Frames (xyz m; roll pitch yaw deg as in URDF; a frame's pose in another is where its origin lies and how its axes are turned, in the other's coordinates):
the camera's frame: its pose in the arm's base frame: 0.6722 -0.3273 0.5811 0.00 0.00 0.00
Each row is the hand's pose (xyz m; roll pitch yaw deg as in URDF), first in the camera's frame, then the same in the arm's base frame.
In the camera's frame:
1: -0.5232 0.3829 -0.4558 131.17 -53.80 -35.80
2: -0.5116 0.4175 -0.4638 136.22 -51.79 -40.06
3: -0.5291 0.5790 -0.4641 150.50 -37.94 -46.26
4: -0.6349 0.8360 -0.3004 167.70 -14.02 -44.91
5: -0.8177 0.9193 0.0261 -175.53 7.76 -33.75
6: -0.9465 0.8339 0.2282 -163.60 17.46 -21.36
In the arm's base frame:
1: 0.1490 0.0556 0.1253 131.17 -53.80 -35.80
2: 0.1606 0.0902 0.1173 136.22 -51.79 -40.06
3: 0.1431 0.2517 0.1170 150.50 -37.94 -46.26
4: 0.0373 0.5087 0.2807 167.70 -14.02 -44.91
5: -0.1455 0.5920 0.6072 -175.53 7.76 -33.75
6: -0.2743 0.5066 0.8093 -163.60 17.46 -21.36

